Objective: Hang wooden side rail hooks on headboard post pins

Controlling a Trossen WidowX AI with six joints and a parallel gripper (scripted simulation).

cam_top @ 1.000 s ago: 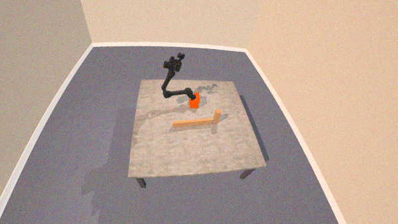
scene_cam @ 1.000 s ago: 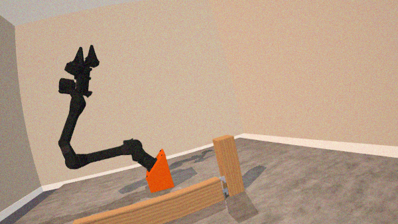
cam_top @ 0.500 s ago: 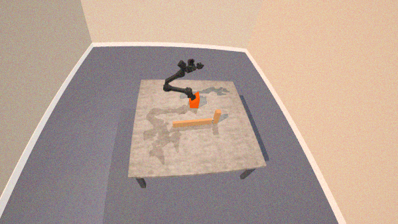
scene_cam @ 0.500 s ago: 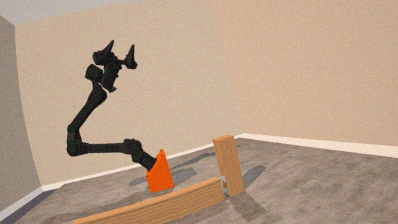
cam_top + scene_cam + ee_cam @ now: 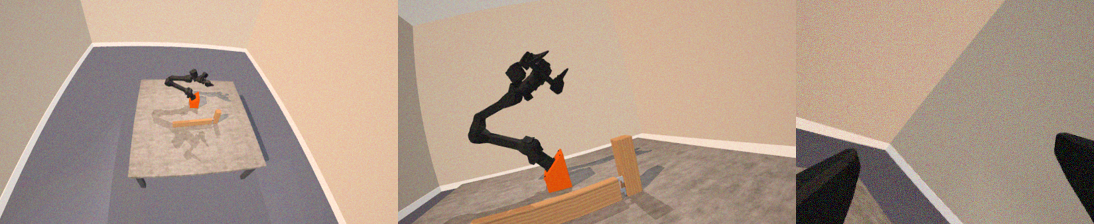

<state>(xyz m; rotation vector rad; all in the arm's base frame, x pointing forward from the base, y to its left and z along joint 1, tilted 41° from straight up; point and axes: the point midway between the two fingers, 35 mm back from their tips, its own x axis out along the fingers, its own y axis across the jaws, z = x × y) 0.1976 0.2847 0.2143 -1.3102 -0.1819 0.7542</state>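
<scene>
The headboard post lies 380 mm below my gripper tip, 110 mm to the left of it and 90 mm ahead of it.
</scene>
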